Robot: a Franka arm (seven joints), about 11 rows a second.
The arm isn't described. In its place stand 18 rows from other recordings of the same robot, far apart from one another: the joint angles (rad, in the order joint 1, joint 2, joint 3, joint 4, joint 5, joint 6, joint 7), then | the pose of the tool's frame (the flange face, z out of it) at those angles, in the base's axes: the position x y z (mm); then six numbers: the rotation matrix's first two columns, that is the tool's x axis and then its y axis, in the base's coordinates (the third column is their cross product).
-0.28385 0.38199 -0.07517 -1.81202 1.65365 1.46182 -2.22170 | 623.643, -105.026, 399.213, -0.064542, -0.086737, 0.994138, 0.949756, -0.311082, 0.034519
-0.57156 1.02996 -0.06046 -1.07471 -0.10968 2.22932 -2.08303 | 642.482, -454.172, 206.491, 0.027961, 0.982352, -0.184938, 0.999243, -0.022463, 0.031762
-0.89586 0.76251 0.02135 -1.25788 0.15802 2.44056 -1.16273 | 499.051, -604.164, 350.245, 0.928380, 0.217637, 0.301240, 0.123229, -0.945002, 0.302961
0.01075 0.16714 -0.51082 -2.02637 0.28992 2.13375 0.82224 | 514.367, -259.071, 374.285, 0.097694, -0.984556, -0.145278, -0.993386, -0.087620, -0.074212
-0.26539 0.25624 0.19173 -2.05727 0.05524 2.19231 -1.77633 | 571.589, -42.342, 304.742, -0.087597, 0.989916, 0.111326, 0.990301, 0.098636, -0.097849
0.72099 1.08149 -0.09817 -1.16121 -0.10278 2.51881 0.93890 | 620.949, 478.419, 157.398, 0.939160, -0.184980, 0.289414, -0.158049, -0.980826, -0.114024
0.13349 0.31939 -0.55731 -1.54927 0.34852 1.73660 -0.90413 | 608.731, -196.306, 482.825, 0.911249, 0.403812, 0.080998, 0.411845, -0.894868, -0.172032
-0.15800 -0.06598 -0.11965 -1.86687 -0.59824 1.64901 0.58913 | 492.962, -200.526, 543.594, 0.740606, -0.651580, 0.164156, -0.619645, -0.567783, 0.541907
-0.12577 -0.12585 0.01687 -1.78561 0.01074 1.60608 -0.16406 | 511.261, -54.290, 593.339, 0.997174, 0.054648, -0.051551, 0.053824, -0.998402, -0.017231
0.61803 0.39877 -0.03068 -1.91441 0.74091 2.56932 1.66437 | 543.760, 350.523, 309.290, -0.058652, -0.866563, -0.495609, -0.993949, 0.096882, -0.051768
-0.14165 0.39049 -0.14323 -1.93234 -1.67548 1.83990 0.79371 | 576.995, -245.173, 327.009, 0.999475, -0.009016, 0.031121, -0.031568, -0.054601, 0.998009
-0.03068 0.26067 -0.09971 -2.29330 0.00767 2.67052 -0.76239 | 537.972, -71.149, 247.875, 0.803877, 0.590626, 0.070296, 0.583809, -0.806110, 0.096720
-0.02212 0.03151 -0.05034 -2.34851 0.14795 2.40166 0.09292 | 506.203, -35.694, 320.255, 0.962684, -0.270538, 0.006920, -0.268480, -0.957951, -0.101237
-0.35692 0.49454 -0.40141 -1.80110 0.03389 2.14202 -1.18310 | 476.240, -423.832, 282.096, 0.887296, 0.419772, -0.191041, 0.419194, -0.906758, -0.045447
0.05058 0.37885 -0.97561 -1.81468 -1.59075 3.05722 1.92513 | 488.537, -416.422, 442.359, 0.211515, -0.338423, 0.916914, -0.894822, -0.444406, 0.042394
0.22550 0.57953 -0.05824 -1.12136 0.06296 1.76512 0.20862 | 714.968, 138.210, 483.566, 0.997473, -0.042140, 0.057202, -0.039688, -0.998272, -0.043335
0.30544 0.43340 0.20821 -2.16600 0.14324 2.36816 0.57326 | 467.123, 269.191, 179.699, 0.943476, -0.173037, -0.282686, -0.182799, -0.983115, -0.008316
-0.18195 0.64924 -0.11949 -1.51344 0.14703 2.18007 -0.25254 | 685.095, -192.810, 286.110, 0.993663, -0.107270, 0.033565, -0.105787, -0.993448, -0.043236
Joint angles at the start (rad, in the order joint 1, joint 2, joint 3, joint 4, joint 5, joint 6, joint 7):
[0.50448, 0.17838, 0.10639, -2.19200, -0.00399, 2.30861, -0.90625]
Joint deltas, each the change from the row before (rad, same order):
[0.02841, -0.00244, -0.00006, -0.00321, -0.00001, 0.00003, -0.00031]
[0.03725, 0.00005, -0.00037, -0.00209, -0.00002, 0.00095, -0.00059]
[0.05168, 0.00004, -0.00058, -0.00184, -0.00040, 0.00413, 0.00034]
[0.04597, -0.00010, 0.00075, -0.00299, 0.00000, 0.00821, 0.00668]
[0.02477, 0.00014, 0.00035, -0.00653, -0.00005, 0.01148, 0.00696]
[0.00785, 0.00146, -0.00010, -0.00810, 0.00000, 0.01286, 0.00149]
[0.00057, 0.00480, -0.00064, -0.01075, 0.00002, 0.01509, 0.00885]
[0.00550, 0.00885, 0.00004, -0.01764, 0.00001, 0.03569, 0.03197]
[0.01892, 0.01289, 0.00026, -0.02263, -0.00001, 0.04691, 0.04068]
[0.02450, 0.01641, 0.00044, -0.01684, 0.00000, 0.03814, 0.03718]
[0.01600, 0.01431, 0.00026, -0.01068, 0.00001, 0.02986, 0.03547]
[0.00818, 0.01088, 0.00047, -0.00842, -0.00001, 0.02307, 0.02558]
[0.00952, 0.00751, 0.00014, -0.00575, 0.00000, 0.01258, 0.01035]
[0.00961, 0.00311, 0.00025, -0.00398, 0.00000, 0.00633, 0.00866]
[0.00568, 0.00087, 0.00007, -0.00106, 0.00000, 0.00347, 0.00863]
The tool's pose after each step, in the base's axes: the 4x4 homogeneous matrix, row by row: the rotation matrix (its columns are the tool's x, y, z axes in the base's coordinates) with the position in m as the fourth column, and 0 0 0 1 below. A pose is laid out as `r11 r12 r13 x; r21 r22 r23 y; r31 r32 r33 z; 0 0 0 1`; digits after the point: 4 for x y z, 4 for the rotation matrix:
0.0225 0.9980 -0.0587 0.4371; 0.9994 -0.0240 -0.0241 0.3245; -0.0254 -0.0581 -0.9980 0.2998; 0 0 0 1
-0.0150 0.9982 -0.0586 0.4244; 0.9995 0.0134 -0.0270 0.3400; -0.0262 -0.0590 -0.9979 0.2990; 0 0 0 1
-0.0659 0.9963 -0.0553 0.4063; 0.9975 0.0644 -0.0288 0.3611; -0.0251 -0.0570 -0.9981 0.2986; 0 0 0 1
-0.1056 0.9931 -0.0502 0.3890; 0.9942 0.1043 -0.0275 0.3797; -0.0221 -0.0528 -0.9984 0.2981; 0 0 0 1
-0.1236 0.9913 -0.0461 0.3786; 0.9921 0.1225 -0.0253 0.3887; -0.0194 -0.0489 -0.9986 0.2963; 0 0 0 1
-0.1297 0.9906 -0.0438 0.3747; 0.9914 0.1288 -0.0231 0.3907; -0.0173 -0.0464 -0.9988 0.2933; 0 0 0 1
-0.1208 0.9917 -0.0444 0.3731; 0.9925 0.1199 -0.0231 0.3892; -0.0176 -0.0469 -0.9987 0.2876; 0 0 0 1
-0.0942 0.9948 -0.0387 0.3691; 0.9955 0.0937 -0.0159 0.3895; -0.0122 -0.0400 -0.9991 0.2788; 0 0 0 1
-0.0724 0.9969 -0.0318 0.3589; 0.9974 0.0722 -0.0072 0.3940; -0.0049 -0.0322 -0.9995 0.2671; 0 0 0 1
-0.0598 0.9978 -0.0298 0.3468; 0.9982 0.0597 -0.0029 0.4006; -0.0012 -0.0299 -0.9996 0.2552; 0 0 0 1
-0.0402 0.9988 -0.0278 0.3388; 0.9992 0.0403 0.0014 0.4048; 0.0026 -0.0277 -0.9996 0.2462; 0 0 0 1
-0.0230 0.9994 -0.0264 0.3342; 0.9997 0.0232 0.0050 0.4066; 0.0056 -0.0263 -0.9996 0.2394; 0 0 0 1
-0.0222 0.9994 -0.0275 0.3292; 0.9997 0.0223 0.0048 0.4086; 0.0054 -0.0274 -0.9996 0.2344; 0 0 0 1
-0.0233 0.9993 -0.0283 0.3243; 0.9997 0.0234 0.0042 0.4110; 0.0049 -0.0282 -0.9996 0.2319; 0 0 0 1
-0.0204 0.9994 -0.0275 0.3219; 0.9998 0.0205 0.0053 0.4128; 0.0059 -0.0274 -0.9996 0.2314; 0 0 0 1

